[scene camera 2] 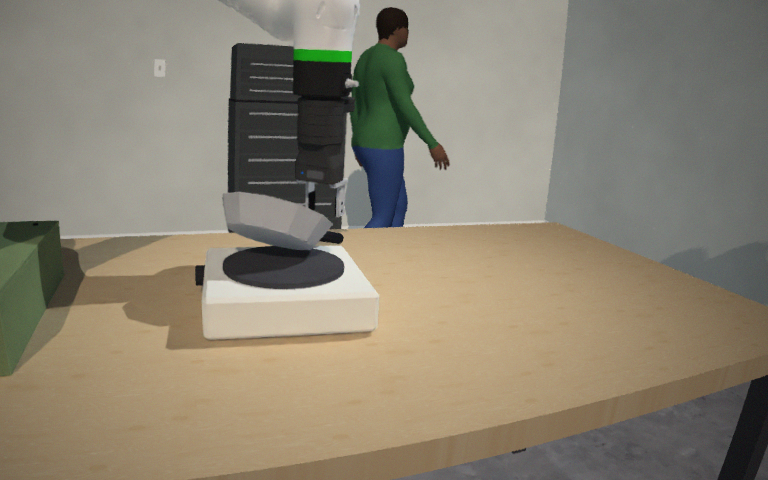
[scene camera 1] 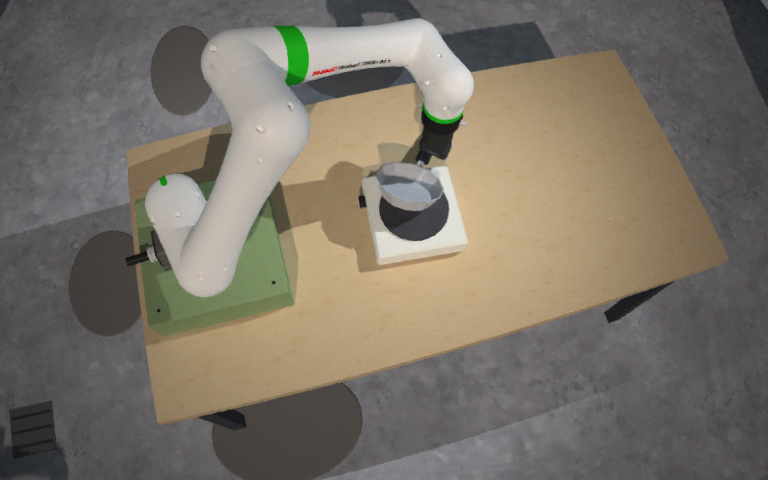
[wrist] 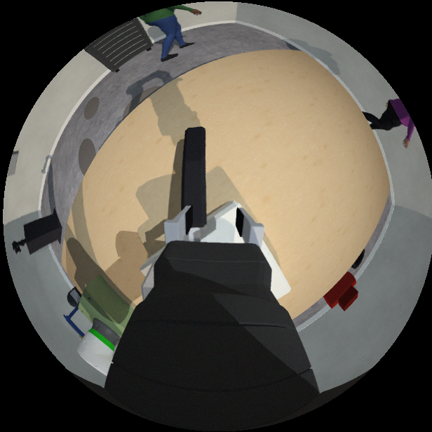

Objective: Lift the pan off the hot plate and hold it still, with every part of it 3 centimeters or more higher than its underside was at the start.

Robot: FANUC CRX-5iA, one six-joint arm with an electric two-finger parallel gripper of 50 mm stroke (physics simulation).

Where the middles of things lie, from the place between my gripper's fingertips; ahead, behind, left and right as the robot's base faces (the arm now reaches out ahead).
I see the grey faceted pan [scene camera 2: 266, 219] 6 cm behind my hand, 2 cm below it and 1 cm to the right of it. Also, from my hand: white hot plate [scene camera 2: 248, 292] (11 cm to the right, 10 cm behind, 8 cm below).
